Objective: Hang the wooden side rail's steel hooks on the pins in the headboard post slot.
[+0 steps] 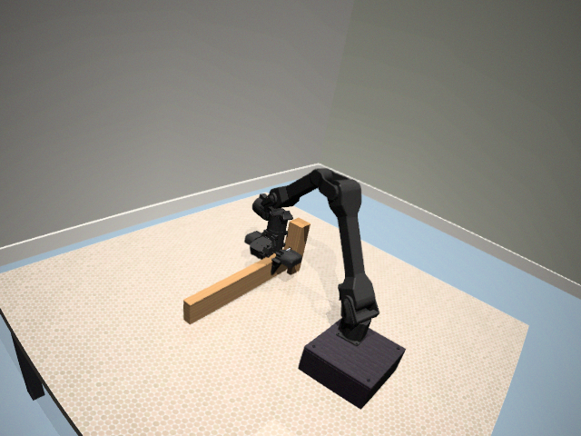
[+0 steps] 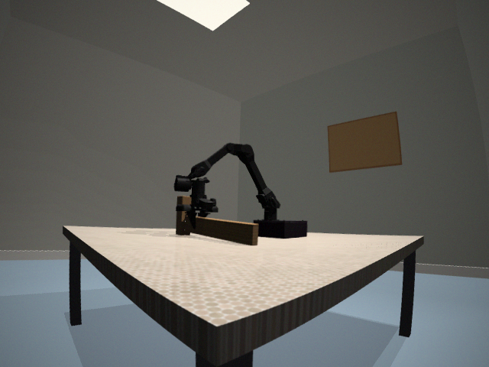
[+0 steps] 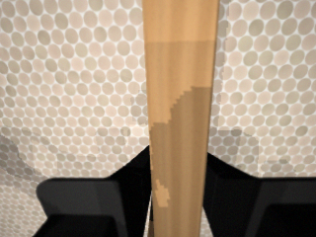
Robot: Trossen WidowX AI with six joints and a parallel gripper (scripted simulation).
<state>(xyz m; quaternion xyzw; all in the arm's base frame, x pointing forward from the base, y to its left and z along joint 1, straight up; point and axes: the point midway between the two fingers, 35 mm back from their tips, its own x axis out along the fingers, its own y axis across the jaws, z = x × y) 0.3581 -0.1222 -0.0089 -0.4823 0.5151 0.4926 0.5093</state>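
My gripper tip is 1 cm past the headboard post, 12 cm to the left of it and 4 cm below it.
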